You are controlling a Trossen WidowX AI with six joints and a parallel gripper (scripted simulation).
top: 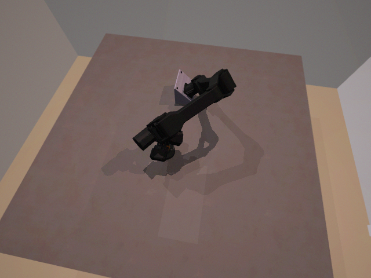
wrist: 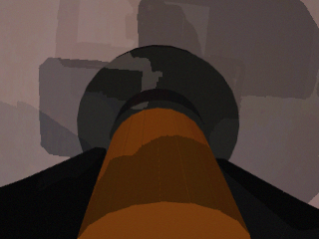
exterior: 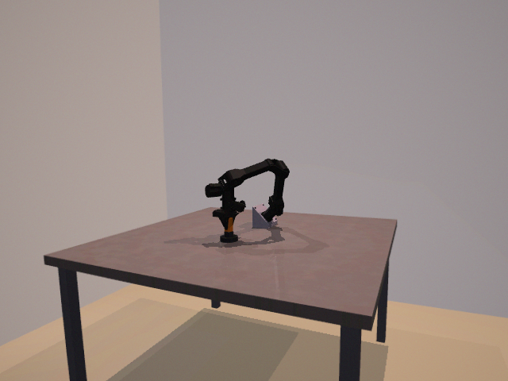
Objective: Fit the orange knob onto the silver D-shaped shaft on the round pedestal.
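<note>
My gripper tip is 3 cm below the orange knob. The rest, counted from my gripper tip: black round pedestal (2 cm below).
</note>
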